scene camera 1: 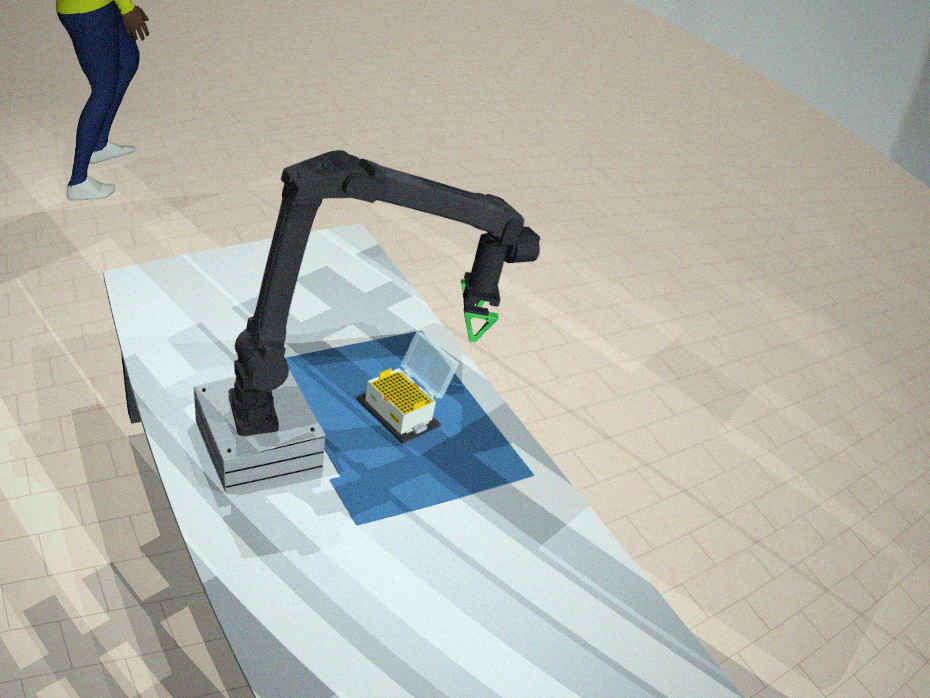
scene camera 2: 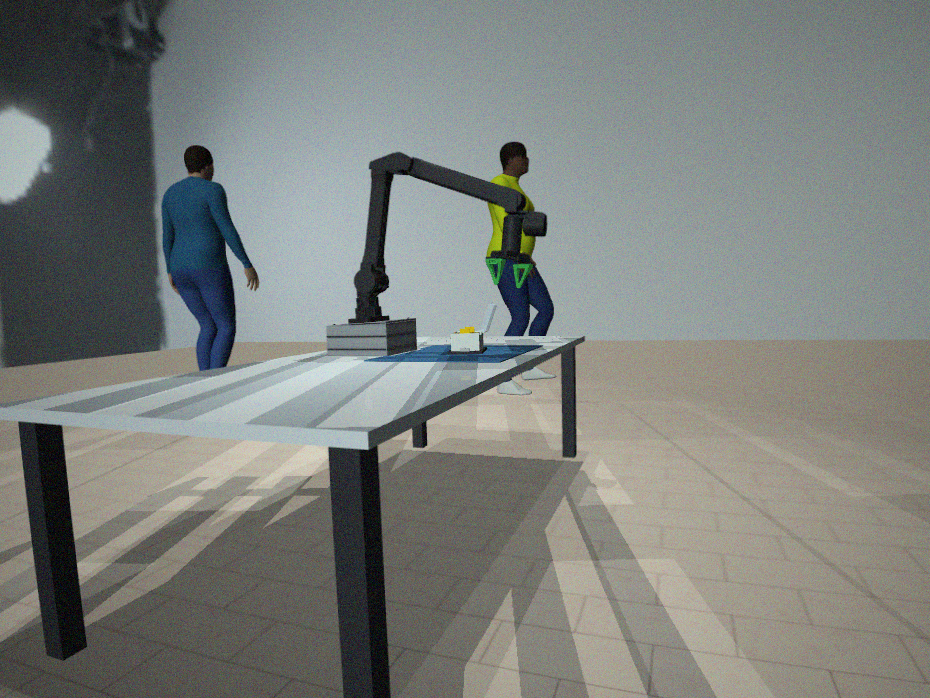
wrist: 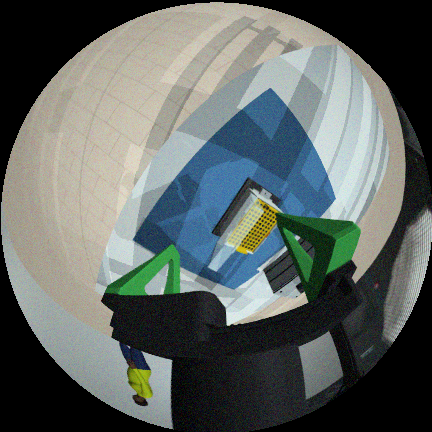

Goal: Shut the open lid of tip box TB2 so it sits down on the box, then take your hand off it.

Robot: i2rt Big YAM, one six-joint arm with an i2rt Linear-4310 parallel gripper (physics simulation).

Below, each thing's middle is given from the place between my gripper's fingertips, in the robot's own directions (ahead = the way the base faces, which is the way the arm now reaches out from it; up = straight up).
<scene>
I see my gripper 9 cm above the clear lid (scene camera 1: 430, 365), 7 cm past it and 1 cm to the right of it. Round my hand: yellow perforated rack (scene camera 1: 405, 396) 13 cm below, 13 cm behind, 1 cm to the right.
</scene>
